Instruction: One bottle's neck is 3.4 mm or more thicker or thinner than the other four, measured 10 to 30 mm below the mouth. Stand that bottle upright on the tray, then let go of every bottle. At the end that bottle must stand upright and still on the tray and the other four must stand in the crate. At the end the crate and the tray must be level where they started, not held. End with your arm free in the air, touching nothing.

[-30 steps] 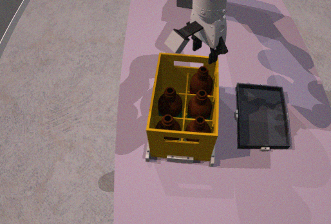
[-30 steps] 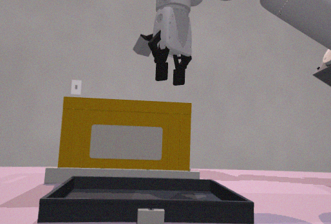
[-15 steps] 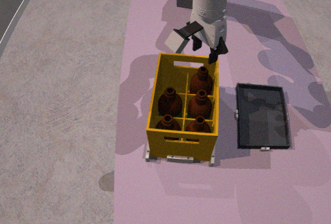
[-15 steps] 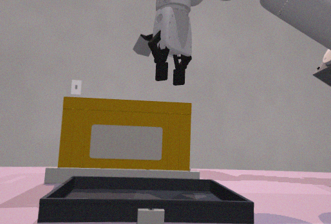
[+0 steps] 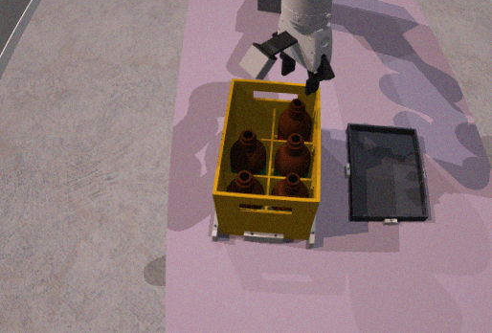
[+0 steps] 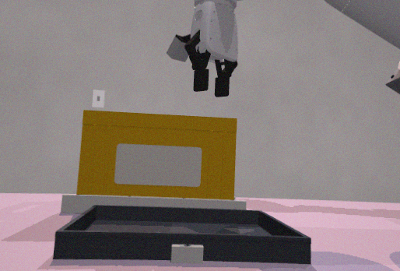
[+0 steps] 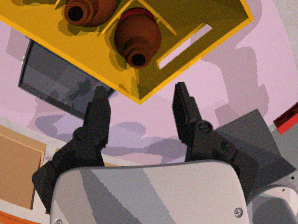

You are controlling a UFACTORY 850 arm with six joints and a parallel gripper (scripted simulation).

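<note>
My gripper is now 16 cm above the bottle. The rest, counted from my hand: tray: 9 cm ahead, 22 cm to the left, 23 cm below; then yellow crate: 8 cm ahead, 6 cm to the right, 16 cm below.
</note>
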